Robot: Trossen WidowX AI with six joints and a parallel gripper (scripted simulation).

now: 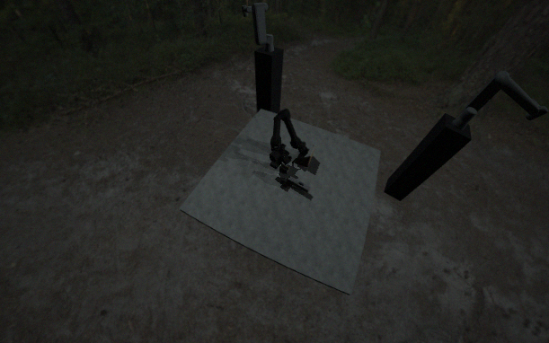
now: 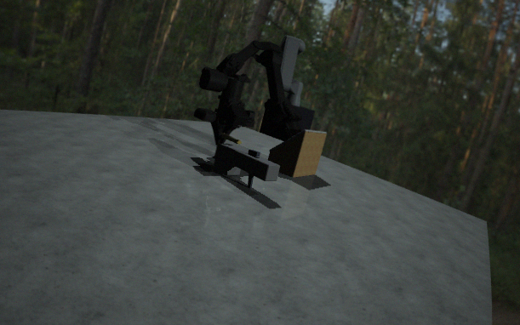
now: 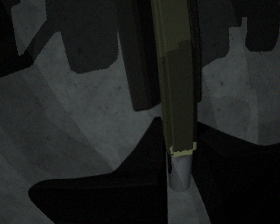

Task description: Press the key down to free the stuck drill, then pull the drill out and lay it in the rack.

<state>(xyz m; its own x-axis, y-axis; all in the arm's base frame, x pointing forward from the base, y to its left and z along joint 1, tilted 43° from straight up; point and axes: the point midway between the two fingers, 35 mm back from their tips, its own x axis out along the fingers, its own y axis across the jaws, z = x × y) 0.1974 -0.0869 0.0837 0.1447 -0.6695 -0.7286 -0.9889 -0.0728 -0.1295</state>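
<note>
My gripper tip is 40 mm to the right of the drill and 30 mm below it. From my gripper tip the other things lie so: grey block: 220 mm to the left, 80 mm ahead, 20 mm above; dark key: 240 mm to the left, 80 mm ahead, 20 mm above.
</note>
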